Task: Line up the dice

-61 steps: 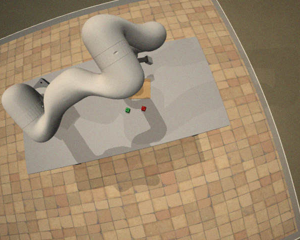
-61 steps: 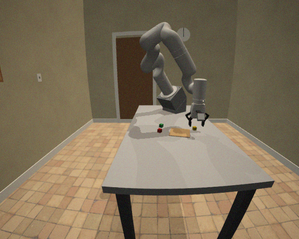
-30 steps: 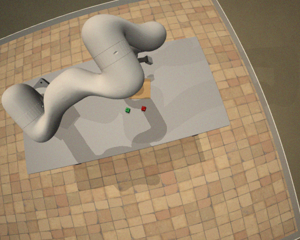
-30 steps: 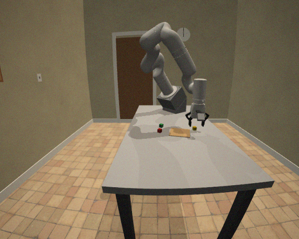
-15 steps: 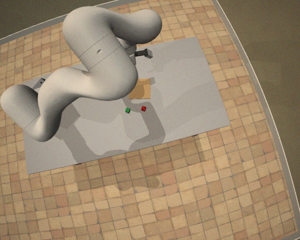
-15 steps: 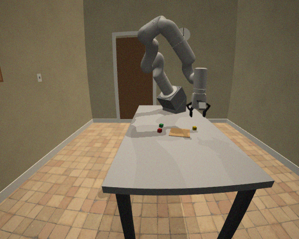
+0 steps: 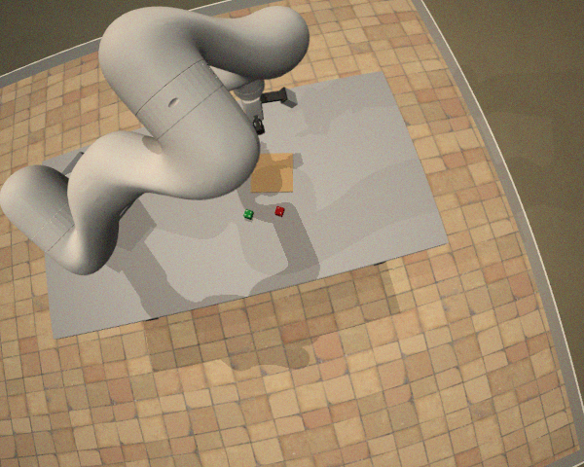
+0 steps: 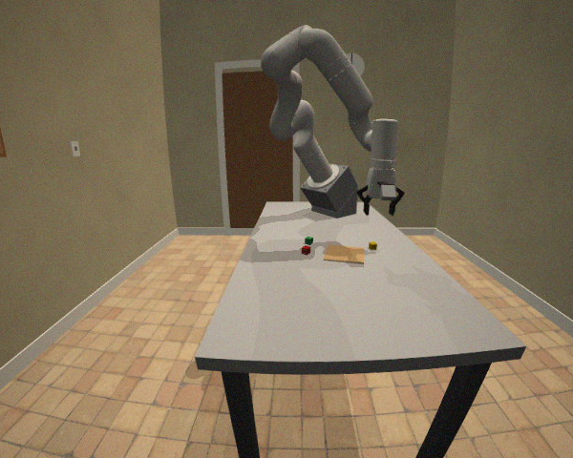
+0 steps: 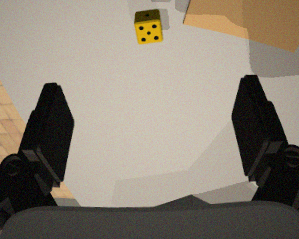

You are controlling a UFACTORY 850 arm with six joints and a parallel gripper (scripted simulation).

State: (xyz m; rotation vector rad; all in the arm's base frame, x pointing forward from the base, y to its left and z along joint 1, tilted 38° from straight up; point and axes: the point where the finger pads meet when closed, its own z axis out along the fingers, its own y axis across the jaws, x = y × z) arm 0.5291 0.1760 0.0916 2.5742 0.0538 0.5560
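My hand is 2 cm past the red die, 26 cm to the left of it and 15 cm above it. The rest, counted from my hand: green die: 11 cm behind, 24 cm to the right, 15 cm below; yellow die: 4 cm behind, 1 cm to the left, 15 cm below; mat: 12 cm to the right, 16 cm below.
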